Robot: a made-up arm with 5 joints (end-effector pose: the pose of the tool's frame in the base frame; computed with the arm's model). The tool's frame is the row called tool. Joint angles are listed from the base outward.
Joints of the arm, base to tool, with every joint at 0 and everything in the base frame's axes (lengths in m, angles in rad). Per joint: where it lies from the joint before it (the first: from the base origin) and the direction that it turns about. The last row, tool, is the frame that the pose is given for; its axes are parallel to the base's.
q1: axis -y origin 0 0 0.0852
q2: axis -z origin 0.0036 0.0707 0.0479
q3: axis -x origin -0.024 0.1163 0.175
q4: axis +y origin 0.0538 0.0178 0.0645
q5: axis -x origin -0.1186 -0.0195 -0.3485
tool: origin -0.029 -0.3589 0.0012
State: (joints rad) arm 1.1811 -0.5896 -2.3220 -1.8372 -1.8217
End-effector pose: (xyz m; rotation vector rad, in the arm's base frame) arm 0.0414 0.4661 0.7493 -1.8335 0.8675 -0.4373
Working (the frame after each row of the table, in the pose's form):
after q1: 0.0000 0.0000 0.0852 0.0000 -1.1811 0.0000
after q2: -0.0429 0.0707 0.1067 -0.3477 -1.1450 0.5187
after q3: -0.2370 0.1540 0.0949 1.6321 0.0223 1.4363
after q4: -0.1788 0.1347 0.1550 2.3166 -0.9716 -0.4621
after q5: -0.0702 0.3638 0.4226 -1.8335 0.8675 -0.4373

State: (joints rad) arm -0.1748 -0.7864 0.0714 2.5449 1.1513
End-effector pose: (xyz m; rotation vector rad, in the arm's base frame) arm 0.1832 0.1572 0.4561 1.2992 -2.1410 -1.8076
Working (the frame after each row of the table, in the pose's form):
after q1: 0.0000 0.0000 0.0852 0.0000 0.1748 0.0000
after q2: 0.0119 0.0707 0.1317 0.0687 0.1657 0.7844
after q3: -0.0554 0.1359 0.3213 0.0012 0.1376 0.7896
after q4: -0.0226 0.1897 0.3796 -1.0227 2.5062 0.3162
after q5: -0.0329 0.1247 0.7423 1.2992 -2.1410 -1.8076

